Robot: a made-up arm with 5 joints.
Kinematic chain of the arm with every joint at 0, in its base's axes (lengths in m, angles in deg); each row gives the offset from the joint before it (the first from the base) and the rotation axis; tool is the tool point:
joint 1: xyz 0 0 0.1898 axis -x
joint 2: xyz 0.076 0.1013 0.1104 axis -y
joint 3: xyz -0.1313 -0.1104 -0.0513 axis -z
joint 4: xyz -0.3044 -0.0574 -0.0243 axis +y
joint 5: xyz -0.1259 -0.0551 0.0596 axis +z
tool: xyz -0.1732 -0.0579 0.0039
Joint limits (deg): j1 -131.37..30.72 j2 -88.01..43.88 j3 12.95..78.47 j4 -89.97..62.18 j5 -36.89..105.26
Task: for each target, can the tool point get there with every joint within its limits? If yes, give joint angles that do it. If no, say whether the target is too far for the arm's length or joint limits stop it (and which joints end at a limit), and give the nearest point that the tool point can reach.
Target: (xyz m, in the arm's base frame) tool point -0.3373 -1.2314 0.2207
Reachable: no: too far | nearest point -0.1908 -0.8341 0.2107 | short by 0.424 m
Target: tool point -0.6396 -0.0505 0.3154
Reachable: yes | joints -12.16 -3.06 26.59 -0.84 43.68
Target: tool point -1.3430 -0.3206 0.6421
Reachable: no: too far | nearest point -0.6603 -0.1971 0.4679 | short by 0.715 m
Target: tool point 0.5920 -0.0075 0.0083
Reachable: no: joint limits stop it (at a limit: joint 1, joint 2, joint 3, joint 4, joint 5) | nearest point 0.1494 0.1196 -0.2756 | short by 0.541 m
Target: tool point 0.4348 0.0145 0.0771
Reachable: no: joint limits stop it (at a limit: joint 1, joint 2, joint 3, joint 4, joint 5) | nearest point 0.1494 0.1196 -0.2756 | short by 0.466 m
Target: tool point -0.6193 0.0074 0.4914
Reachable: yes | joints -25.64 -25.05 42.10 -35.77 41.52
